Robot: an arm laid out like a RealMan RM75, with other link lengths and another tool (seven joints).
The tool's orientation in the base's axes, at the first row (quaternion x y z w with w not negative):
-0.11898, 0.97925, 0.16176, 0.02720
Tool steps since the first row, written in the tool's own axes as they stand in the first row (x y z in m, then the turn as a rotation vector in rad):
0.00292, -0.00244, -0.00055, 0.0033, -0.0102, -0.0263
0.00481, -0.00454, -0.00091, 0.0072, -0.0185, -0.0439
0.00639, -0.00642, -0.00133, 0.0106, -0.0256, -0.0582
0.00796, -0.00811, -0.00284, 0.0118, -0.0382, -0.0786
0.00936, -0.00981, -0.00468, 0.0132, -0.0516, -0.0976
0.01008, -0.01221, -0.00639, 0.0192, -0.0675, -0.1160
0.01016, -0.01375, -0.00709, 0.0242, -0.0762, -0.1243
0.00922, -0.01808, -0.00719, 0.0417, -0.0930, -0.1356
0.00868, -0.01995, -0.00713, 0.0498, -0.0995, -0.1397
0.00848, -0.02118, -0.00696, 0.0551, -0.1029, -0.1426
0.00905, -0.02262, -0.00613, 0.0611, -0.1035, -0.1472
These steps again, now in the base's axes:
-0.00225, -0.00308, -0.00050, -0.0011, -0.0186, 0.0214
-0.00358, -0.00555, -0.00099, -0.0032, -0.0328, 0.0351
-0.00467, -0.00777, -0.00132, -0.0050, -0.0447, 0.0462
-0.00580, -0.01016, -0.00056, -0.0034, -0.0632, 0.0614
-0.00678, -0.01263, 0.00052, -0.0018, -0.0820, 0.0751
-0.00692, -0.01555, 0.00133, -0.0040, -0.1039, 0.0870
-0.00664, -0.01721, 0.00151, -0.0069, -0.1157, 0.0917
-0.00468, -0.02101, 0.00035, -0.0200, -0.1387, 0.0956
-0.00370, -0.02259, -0.00024, -0.0263, -0.1478, 0.0967
-0.00321, -0.02362, -0.00077, -0.0307, -0.1531, 0.0979
-0.00340, -0.02481, -0.00205, -0.0364, -0.1564, 0.1016

